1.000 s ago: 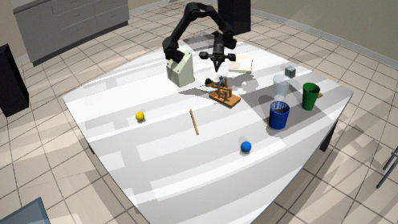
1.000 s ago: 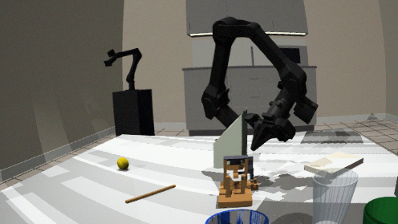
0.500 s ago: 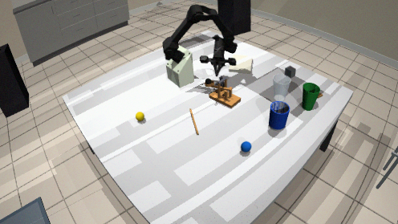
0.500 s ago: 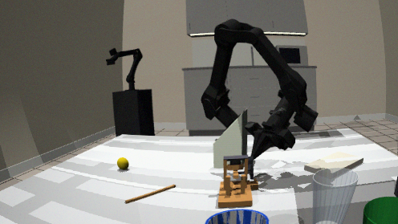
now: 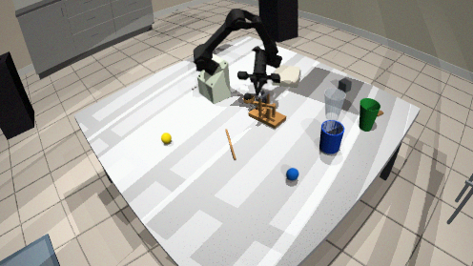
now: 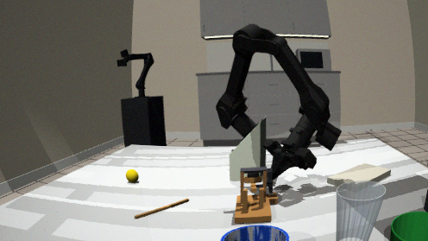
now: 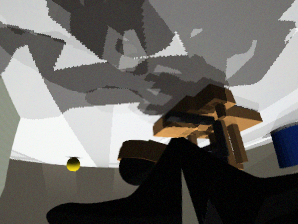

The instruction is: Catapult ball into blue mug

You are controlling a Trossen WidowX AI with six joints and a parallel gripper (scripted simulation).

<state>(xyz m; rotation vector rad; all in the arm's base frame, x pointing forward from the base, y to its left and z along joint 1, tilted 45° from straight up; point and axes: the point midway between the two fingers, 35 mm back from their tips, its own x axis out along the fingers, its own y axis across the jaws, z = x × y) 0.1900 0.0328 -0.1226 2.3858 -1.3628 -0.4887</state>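
Right now my gripper tip is 1 cm past the black ball, 5 cm to the left of it and 1 cm below it. From my gripper tip the other things lie so: wooden catapult 6 cm ahead, 2 cm to the right; then pale slab 11 cm behind, 28 cm to the left, 4 cm below; then wooden stick 14 cm ahead, 24 cm to the right, 5 cm below.
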